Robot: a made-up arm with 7 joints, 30 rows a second.
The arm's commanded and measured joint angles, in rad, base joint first. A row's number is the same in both.
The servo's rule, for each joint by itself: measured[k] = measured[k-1] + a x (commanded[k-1-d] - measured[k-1]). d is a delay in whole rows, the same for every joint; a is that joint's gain. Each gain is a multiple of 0.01, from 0.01 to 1. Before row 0 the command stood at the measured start. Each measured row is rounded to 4 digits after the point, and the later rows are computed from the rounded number. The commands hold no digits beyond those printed.
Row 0, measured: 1.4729 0.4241 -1.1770 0.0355 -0.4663 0.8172 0.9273
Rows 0 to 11, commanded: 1.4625 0.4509 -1.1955 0.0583 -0.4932 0.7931 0.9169; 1.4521 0.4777 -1.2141 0.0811 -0.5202 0.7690 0.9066; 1.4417 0.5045 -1.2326 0.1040 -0.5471 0.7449 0.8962; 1.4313 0.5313 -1.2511 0.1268 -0.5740 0.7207 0.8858; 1.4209 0.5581 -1.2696 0.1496 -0.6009 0.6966 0.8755; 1.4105 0.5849 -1.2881 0.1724 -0.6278 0.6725 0.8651; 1.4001 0.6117 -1.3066 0.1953 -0.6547 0.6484 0.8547; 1.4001 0.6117 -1.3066 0.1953 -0.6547 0.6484 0.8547; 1.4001 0.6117 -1.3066 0.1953 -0.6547 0.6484 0.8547; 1.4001 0.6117 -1.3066 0.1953 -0.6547 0.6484 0.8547; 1.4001 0.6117 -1.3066 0.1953 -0.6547 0.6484 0.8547; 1.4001 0.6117 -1.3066 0.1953 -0.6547 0.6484 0.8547
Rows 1 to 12, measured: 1.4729 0.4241 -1.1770 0.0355 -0.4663 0.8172 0.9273; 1.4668 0.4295 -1.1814 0.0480 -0.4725 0.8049 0.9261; 1.4581 0.4391 -1.1892 0.0662 -0.4835 0.7866 0.9238; 1.4484 0.4522 -1.1996 0.0870 -0.4981 0.7653 0.9205; 1.4383 0.4680 -1.2120 0.1089 -0.5156 0.7426 0.9163; 1.4280 0.4860 -1.2258 0.1313 -0.5352 0.7191 0.9114; 1.4177 0.5058 -1.2408 0.1539 -0.5565 0.6953 0.9058; 1.4073 0.5270 -1.2566 0.1767 -0.5791 0.6714 0.8997; 1.4031 0.5439 -1.2686 0.1869 -0.5965 0.6597 0.8943; 1.4013 0.5575 -1.2777 0.1915 -0.6099 0.6539 0.8895; 1.4006 0.5683 -1.2846 0.1936 -0.6202 0.6511 0.8853; 1.4003 0.5770 -1.2899 0.1945 -0.6281 0.6497 0.8816
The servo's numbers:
d 1
a 0.59 0.20 0.24 0.55 0.23 0.51 0.12

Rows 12 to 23, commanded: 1.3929 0.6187 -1.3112 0.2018 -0.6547 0.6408 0.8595; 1.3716 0.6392 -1.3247 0.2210 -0.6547 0.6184 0.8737; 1.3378 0.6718 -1.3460 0.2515 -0.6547 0.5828 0.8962; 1.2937 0.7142 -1.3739 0.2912 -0.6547 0.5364 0.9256; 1.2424 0.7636 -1.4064 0.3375 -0.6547 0.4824 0.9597; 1.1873 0.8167 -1.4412 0.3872 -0.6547 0.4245 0.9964; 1.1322 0.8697 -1.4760 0.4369 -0.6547 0.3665 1.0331; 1.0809 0.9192 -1.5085 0.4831 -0.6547 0.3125 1.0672; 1.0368 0.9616 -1.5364 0.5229 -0.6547 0.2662 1.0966; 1.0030 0.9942 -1.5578 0.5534 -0.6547 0.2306 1.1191; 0.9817 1.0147 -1.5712 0.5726 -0.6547 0.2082 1.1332; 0.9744 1.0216 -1.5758 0.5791 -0.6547 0.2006 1.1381
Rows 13 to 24, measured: 1.4002 0.5839 -1.2939 0.1949 -0.6342 0.6490 0.8784; 1.3959 0.5909 -1.2981 0.1987 -0.6389 0.6448 0.8761; 1.3816 0.6006 -1.3045 0.2110 -0.6425 0.6313 0.8758; 1.3558 0.6148 -1.3145 0.2333 -0.6453 0.6066 0.8782; 1.3192 0.6347 -1.3288 0.2651 -0.6475 0.5708 0.8839; 1.2739 0.6605 -1.3474 0.3049 -0.6492 0.5257 0.8930; 1.2228 0.6917 -1.3699 0.3502 -0.6505 0.4741 0.9054; 1.1693 0.7273 -1.3954 0.3979 -0.6515 0.4192 0.9207; 1.1171 0.7657 -1.4225 0.4448 -0.6522 0.3648 0.9383; 1.0697 0.8049 -1.4498 0.4878 -0.6528 0.3145 0.9573; 1.0303 0.8428 -1.4757 0.5239 -0.6532 0.2717 0.9767; 1.0016 0.8772 -1.4986 0.5507 -0.6535 0.2393 0.9955
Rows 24 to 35, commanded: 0.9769 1.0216 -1.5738 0.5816 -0.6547 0.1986 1.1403; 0.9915 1.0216 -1.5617 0.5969 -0.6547 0.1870 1.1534; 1.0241 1.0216 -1.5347 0.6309 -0.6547 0.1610 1.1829; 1.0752 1.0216 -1.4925 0.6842 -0.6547 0.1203 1.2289; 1.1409 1.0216 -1.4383 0.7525 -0.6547 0.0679 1.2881; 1.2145 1.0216 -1.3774 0.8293 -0.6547 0.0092 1.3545; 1.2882 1.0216 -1.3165 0.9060 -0.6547 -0.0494 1.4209; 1.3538 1.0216 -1.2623 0.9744 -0.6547 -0.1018 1.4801; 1.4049 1.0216 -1.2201 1.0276 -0.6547 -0.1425 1.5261; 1.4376 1.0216 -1.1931 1.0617 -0.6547 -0.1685 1.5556; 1.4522 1.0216 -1.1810 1.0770 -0.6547 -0.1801 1.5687; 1.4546 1.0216 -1.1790 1.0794 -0.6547 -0.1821 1.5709
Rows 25 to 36, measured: 0.9856 0.9061 -1.5171 0.5663 -0.6538 0.2196 1.0126; 0.9805 0.9292 -1.5307 0.5747 -0.6540 0.2089 1.0279; 0.9870 0.9477 -1.5381 0.5869 -0.6542 0.1977 1.0430; 1.0089 0.9625 -1.5373 0.6111 -0.6543 0.1790 1.0598; 1.0480 0.9743 -1.5265 0.6513 -0.6544 0.1491 1.0801; 1.1028 0.9838 -1.5053 0.7070 -0.6545 0.1077 1.1051; 1.1687 0.9914 -1.4746 0.7743 -0.6545 0.0575 1.1350; 1.2392 0.9974 -1.4367 0.8467 -0.6545 0.0030 1.1693; 1.3068 1.0022 -1.3948 0.9169 -0.6545 -0.0504 1.2066; 1.3647 1.0061 -1.3529 0.9778 -0.6545 -0.0974 1.2449; 1.4077 1.0092 -1.3145 1.0239 -0.6545 -0.1337 1.2822; 1.4340 1.0117 -1.2825 1.0531 -0.6545 -0.1574 1.3166
